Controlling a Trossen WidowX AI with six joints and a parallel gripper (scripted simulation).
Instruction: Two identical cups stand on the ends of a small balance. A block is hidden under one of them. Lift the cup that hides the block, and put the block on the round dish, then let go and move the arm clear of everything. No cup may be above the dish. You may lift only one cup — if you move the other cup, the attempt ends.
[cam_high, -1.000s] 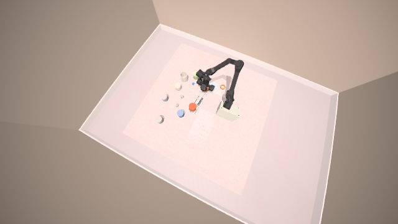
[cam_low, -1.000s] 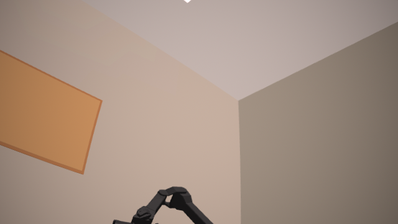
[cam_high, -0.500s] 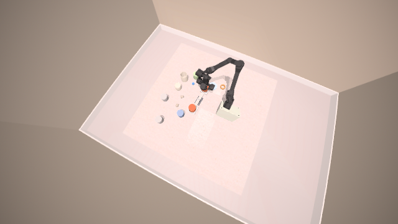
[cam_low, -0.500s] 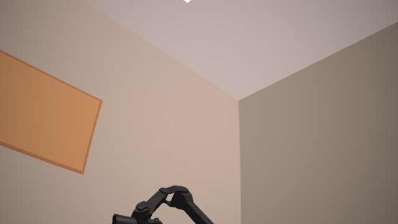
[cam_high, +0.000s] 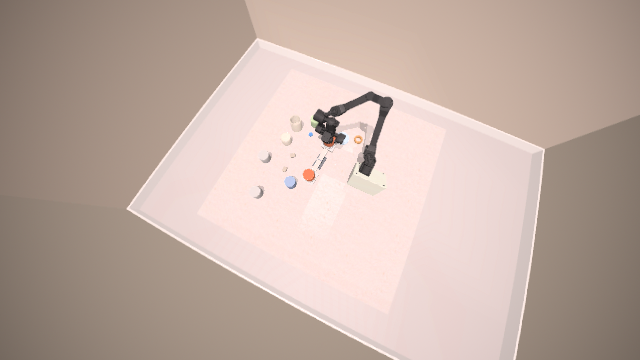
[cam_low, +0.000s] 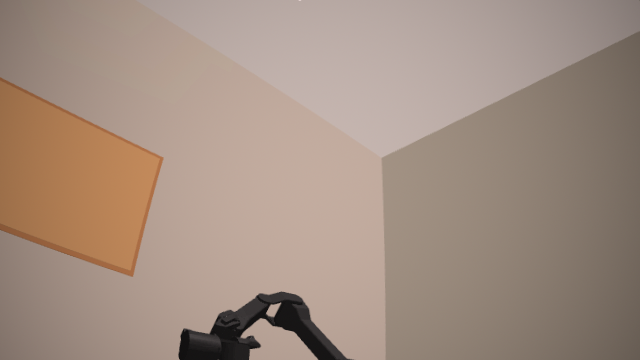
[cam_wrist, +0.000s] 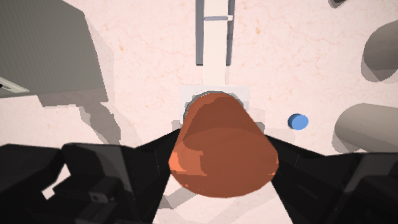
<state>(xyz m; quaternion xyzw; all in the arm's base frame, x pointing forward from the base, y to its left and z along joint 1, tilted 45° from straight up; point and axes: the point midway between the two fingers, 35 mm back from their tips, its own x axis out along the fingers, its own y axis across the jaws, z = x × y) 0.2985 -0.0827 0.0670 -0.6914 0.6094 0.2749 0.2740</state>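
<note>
The grey block lies 2 cm below my gripper tip and 1 cm to the left of it. Round my gripper tip: blue disc: 16 cm ahead, 9 cm below, 1 cm to the right; balance: 13 cm to the left, 7 cm below; pale blue round dish: 11 cm to the right, 9 cm below, 5 cm behind.
</note>
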